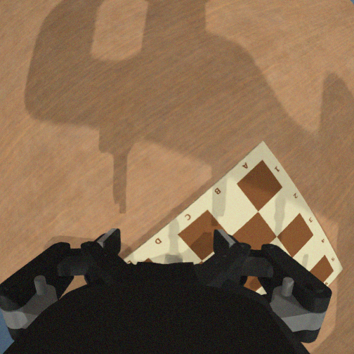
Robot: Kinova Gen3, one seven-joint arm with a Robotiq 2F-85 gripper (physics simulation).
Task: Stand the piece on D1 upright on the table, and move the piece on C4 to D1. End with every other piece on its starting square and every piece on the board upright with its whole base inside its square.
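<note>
My gripper (166,239) is open, with nothing between its fingers. The checkered board (263,151) lies turned on the table, partly hidden by my gripper and its dark body. Its letters A to D run along the left edge and numbers along the right edge. A small pale grey shape (173,258) shows between my fingers, around the D1 square, at the edge of the gripper's body; it may be part of a piece, and whether it stands upright I cannot tell. The C4 square and its piece are hidden behind the gripper. Narrow shadows lie across several squares.
The wooden table (65,165) extends beyond the board's left and top edges. Large shadows of the arm and gripper fall across it. The board's far right corner reaches past my right finger. Blue floor shows at the lower left and at the top right corner.
</note>
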